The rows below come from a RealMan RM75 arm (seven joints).
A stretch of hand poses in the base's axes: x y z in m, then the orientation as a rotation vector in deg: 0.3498 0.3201 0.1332 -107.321 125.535 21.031; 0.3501 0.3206 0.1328 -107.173 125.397 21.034; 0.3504 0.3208 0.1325 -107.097 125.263 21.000; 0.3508 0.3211 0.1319 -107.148 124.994 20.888; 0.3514 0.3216 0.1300 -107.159 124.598 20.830; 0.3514 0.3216 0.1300 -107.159 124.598 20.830; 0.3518 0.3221 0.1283 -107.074 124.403 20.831; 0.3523 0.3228 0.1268 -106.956 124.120 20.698; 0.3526 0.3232 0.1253 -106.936 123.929 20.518; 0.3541 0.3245 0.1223 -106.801 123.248 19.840
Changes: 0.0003 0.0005 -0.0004 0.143 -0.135 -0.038; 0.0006 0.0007 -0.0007 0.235 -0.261 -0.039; 0.0010 0.0010 -0.0013 0.306 -0.464 0.075; 0.0016 0.0015 -0.0032 0.486 -0.729 0.215; 0.0016 0.0015 -0.0032 0.486 -0.729 0.215; 0.0020 0.0020 -0.0049 0.629 -0.877 0.234; 0.0025 0.0027 -0.0064 0.776 -1.160 0.252; 0.0028 0.0031 -0.0079 0.807 -1.378 0.291; 0.0043 0.0044 -0.0109 0.929 -2.194 0.390
